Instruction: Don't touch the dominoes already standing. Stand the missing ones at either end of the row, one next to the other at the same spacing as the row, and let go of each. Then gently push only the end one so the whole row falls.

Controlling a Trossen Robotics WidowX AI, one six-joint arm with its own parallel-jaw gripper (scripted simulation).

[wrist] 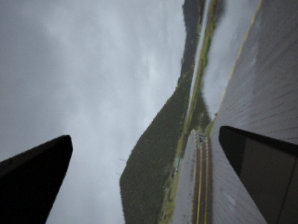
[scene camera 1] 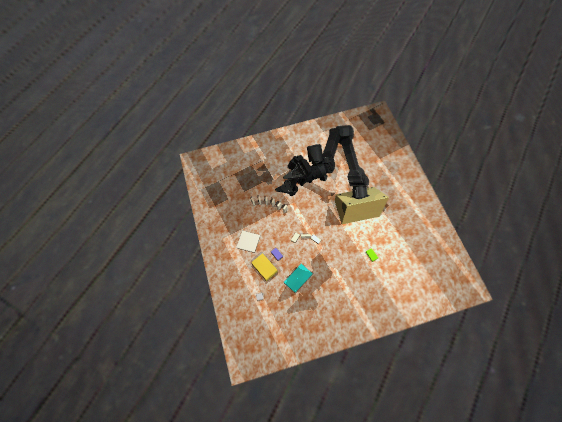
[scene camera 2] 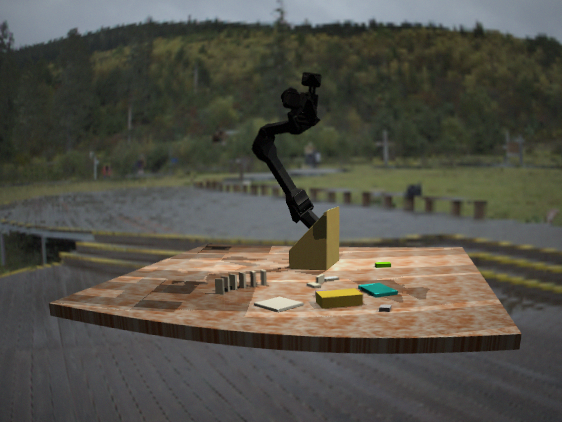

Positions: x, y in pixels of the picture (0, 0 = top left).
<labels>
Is the gripper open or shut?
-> Open.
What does the gripper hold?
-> Nothing.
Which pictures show the gripper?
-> The wrist view, scene camera 1 and scene camera 2: all of them.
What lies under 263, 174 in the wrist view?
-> The gripper.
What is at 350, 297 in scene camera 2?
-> A yellow block.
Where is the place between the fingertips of the gripper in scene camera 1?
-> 279, 184
</labels>
